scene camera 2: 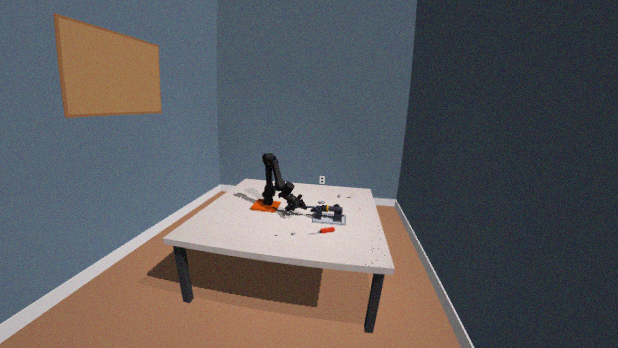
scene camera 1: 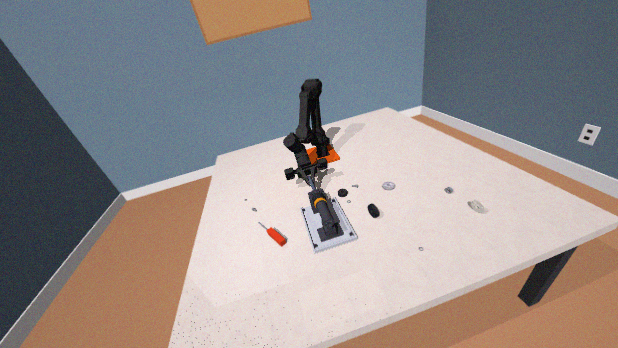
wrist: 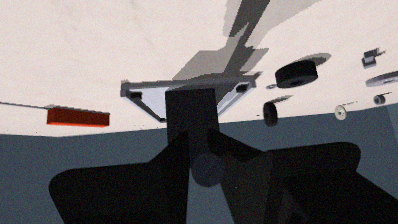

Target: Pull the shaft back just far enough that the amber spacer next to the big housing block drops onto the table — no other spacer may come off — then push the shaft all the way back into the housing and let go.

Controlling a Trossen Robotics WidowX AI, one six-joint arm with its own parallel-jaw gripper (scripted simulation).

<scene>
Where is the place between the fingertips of my gripper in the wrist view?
197,135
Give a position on a housing block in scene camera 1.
327,226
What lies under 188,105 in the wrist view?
A housing block.
</scene>
